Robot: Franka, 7 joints.
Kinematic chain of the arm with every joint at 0, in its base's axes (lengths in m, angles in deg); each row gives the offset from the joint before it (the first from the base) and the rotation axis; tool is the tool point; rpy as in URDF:
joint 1: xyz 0 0 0.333 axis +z
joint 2: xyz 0 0 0 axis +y
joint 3: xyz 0 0 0.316 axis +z
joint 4: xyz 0.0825 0 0 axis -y
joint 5: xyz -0.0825 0 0.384 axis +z
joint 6: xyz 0 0 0 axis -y
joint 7: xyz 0.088 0 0 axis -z
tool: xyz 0 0 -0.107 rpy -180 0 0
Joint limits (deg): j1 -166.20..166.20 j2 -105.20..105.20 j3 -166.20..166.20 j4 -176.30..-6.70 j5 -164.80..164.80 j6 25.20..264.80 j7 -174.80..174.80
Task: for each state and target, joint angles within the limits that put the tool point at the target. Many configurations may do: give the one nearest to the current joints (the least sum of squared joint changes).
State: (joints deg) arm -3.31 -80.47 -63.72 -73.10 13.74 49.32 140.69
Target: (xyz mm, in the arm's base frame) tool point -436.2 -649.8 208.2
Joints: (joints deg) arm 24.82 -105.20 -84.79 -41.29 11.21 99.27 140.69
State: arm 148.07 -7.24 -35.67 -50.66 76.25 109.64 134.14
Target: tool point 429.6 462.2 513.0
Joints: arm 101.45 16.18 -64.97 -101.45 69.90 114.32 134.14
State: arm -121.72 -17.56 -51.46 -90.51 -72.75 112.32 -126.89
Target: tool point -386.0 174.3 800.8
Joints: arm -132.97 -42.57 -35.92 -103.08 -67.69 101.53 -126.89
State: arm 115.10 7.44 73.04 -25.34 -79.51 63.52 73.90
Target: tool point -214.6 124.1 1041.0
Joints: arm 115.34 1.76 73.38 -22.80 -79.59 60.27 73.90
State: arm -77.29 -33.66 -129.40 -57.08 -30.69 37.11 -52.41
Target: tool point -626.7 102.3 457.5
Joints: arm -43.76 -46.52 -118.52 -61.80 -28.18 53.00 -52.41
